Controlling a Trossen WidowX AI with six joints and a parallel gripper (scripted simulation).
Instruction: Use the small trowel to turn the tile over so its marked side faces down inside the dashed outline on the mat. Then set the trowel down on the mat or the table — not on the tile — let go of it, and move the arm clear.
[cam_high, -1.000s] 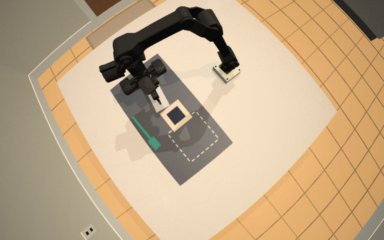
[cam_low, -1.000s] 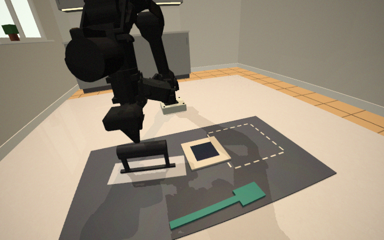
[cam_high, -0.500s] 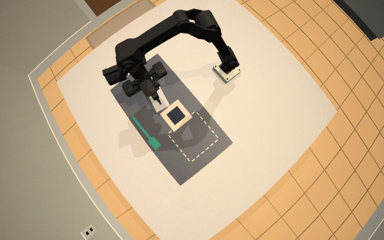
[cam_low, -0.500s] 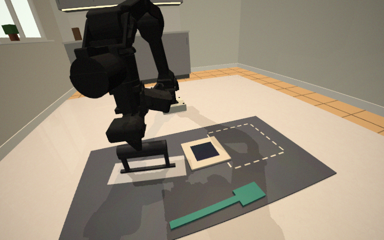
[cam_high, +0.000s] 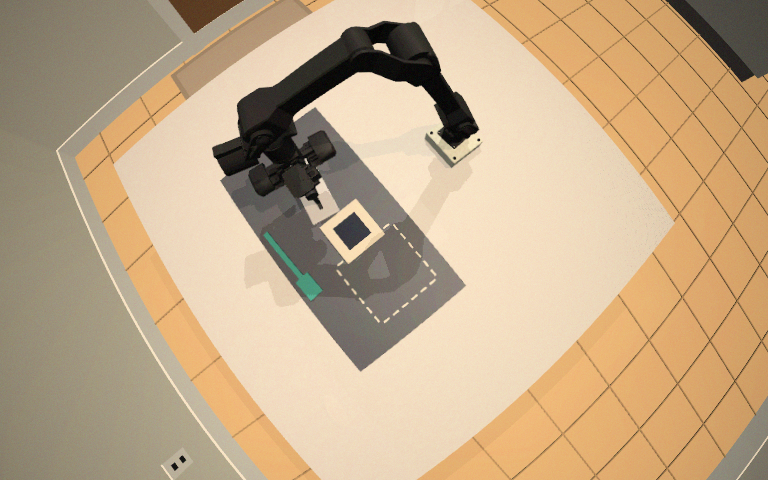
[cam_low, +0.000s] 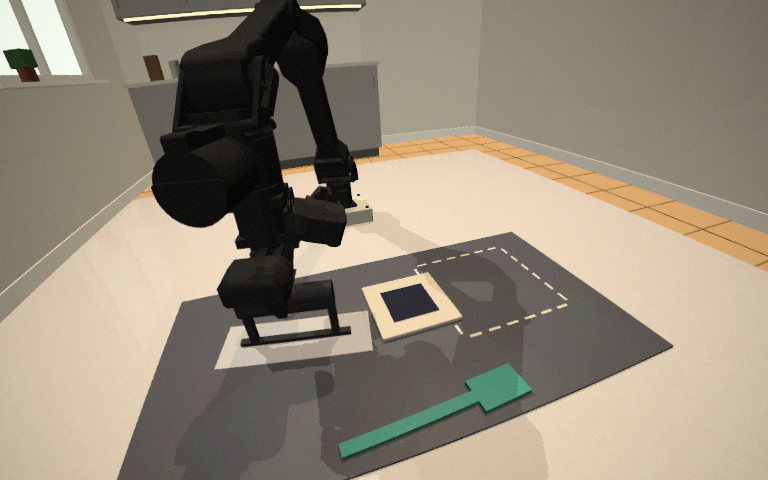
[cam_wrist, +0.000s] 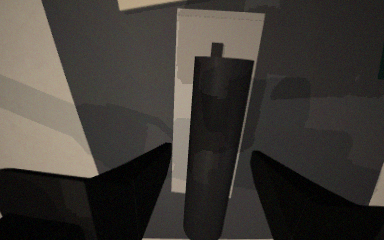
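Right now my gripper tip is 30 mm short of the grey mat, 130 mm to the right of it and 90 mm above it. From my gripper tip the other things lie so: tile (170 mm to the left, 60 mm below); green trowel (170 mm ahead, 140 mm to the left, 60 mm below).
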